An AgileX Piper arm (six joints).
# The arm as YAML. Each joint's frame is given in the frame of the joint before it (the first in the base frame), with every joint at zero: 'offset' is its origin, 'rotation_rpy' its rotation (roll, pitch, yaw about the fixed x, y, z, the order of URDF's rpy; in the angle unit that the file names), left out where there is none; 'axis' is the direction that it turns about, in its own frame. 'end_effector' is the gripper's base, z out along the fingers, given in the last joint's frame.
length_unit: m
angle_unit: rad
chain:
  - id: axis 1
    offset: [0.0, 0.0, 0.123]
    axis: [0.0, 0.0, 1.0]
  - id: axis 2
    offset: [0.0, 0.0, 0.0]
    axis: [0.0, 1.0, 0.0]
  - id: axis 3
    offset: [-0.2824, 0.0, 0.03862]
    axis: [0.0, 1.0, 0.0]
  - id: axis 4
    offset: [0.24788, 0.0, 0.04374]
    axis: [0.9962, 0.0, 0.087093]
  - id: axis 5
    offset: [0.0, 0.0, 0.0]
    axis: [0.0, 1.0, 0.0]
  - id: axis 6
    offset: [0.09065, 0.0, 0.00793]
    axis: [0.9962, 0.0, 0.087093]
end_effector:
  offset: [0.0, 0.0, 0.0]
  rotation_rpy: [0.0, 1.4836, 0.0]
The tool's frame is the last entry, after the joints.
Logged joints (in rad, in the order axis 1, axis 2, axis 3, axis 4, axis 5, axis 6), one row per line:
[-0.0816 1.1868 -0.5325 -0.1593 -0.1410 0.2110]
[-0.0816 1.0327 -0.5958 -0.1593 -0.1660 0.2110]
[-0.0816 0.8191 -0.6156 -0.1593 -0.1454 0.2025]
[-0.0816 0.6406 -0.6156 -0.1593 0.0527 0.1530]
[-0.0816 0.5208 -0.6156 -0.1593 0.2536 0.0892]
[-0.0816 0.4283 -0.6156 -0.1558 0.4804 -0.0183]
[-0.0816 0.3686 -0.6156 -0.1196 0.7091 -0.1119]
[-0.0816 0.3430 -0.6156 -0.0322 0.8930 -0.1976]
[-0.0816 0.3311 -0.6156 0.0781 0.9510 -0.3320]
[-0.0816 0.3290 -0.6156 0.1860 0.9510 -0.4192]
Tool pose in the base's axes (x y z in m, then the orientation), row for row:
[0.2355 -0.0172 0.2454 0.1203 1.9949 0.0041]
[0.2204 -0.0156 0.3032 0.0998 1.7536 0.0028]
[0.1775 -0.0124 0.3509 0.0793 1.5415 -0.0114]
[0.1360 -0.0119 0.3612 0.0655 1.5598 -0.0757]
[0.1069 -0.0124 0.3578 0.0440 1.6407 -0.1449]
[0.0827 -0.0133 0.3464 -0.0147 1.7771 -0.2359]
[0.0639 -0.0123 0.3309 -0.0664 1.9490 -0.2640]
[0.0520 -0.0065 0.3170 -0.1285 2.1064 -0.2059]
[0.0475 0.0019 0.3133 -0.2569 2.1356 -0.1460]
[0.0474 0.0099 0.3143 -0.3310 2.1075 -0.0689]
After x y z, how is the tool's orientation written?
As a rotation vector, in radians.
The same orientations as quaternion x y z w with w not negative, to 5 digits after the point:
[0.05063 0.83955 0.00173 0.54092]
[0.04373 0.76836 0.00123 0.63852]
[0.03583 0.69648 -0.00515 0.71666]
[0.02952 0.70290 -0.03411 0.70985]
[0.01959 0.73065 -0.06453 0.67941]
[-0.00640 0.77425 -0.10278 0.62445]
[-0.02810 0.82469 -0.11171 0.55373]
[-0.05287 0.86670 -0.08472 0.48873]
[-0.10498 0.87269 -0.05966 0.47312]
[-0.13582 0.86481 -0.02827 0.48256]

